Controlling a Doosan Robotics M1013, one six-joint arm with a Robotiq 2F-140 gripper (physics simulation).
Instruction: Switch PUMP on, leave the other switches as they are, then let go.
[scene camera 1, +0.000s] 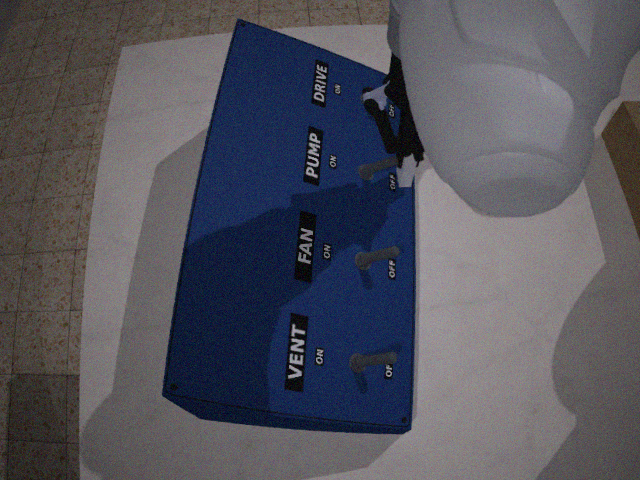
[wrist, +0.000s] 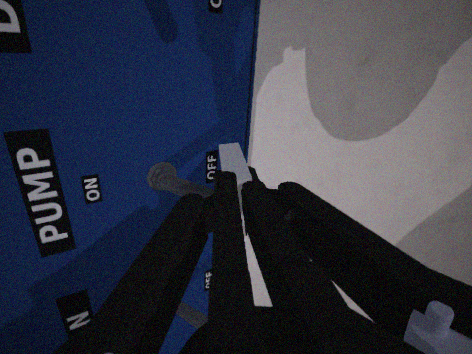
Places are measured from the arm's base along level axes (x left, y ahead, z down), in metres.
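Pixels of known places: gripper, fingertip midpoint: (scene camera 1: 403, 178) (wrist: 229, 159).
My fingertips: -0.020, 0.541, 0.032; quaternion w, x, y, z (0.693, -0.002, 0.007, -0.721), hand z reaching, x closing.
For each thing: its middle in the pictures, then the offset to it from my fingertips, as dx, dy, dz. Level surfaces: height alone.
- blue switch panel, body centre: (wrist: 87, 224) (scene camera 1: 304, 222) +0.055, +0.127, +0.012
- PUMP lever, body centre: (wrist: 185, 188) (scene camera 1: 381, 165) +0.004, +0.033, -0.036
- FAN lever, body centre: (wrist: 188, 313) (scene camera 1: 379, 255) +0.123, +0.044, -0.036
- VENT lever, body centre: (scene camera 1: 376, 359) +0.243, +0.055, -0.036
- pale table, its level: dz +0.076
The blue switch panel (scene camera 1: 248, 129) (wrist: 100, 100) carries four grey levers. The PUMP lever (scene camera 1: 379, 166) (wrist: 185, 186) leans toward its OFF label; its outer end is partly hidden by the gripper. The FAN lever (scene camera 1: 379, 256) (wrist: 192, 315) and the VENT lever (scene camera 1: 374, 360) also lean to OFF. The DRIVE lever is mostly covered by the gripper in the scene view, so its position is unclear. My gripper (scene camera 1: 406, 173) (wrist: 229, 159) is shut and empty, its tips close beside the outer end of the PUMP lever at the panel's OFF-side edge. Whether they touch cannot be told.
The panel stands on a pale table (scene camera 1: 491, 310) (wrist: 390, 175). The large grey arm (scene camera 1: 506, 113) hangs over the panel's upper right side. A brown block (scene camera 1: 628, 149) is at the right edge of the scene view. Tiled floor (scene camera 1: 46, 206) lies left of the table.
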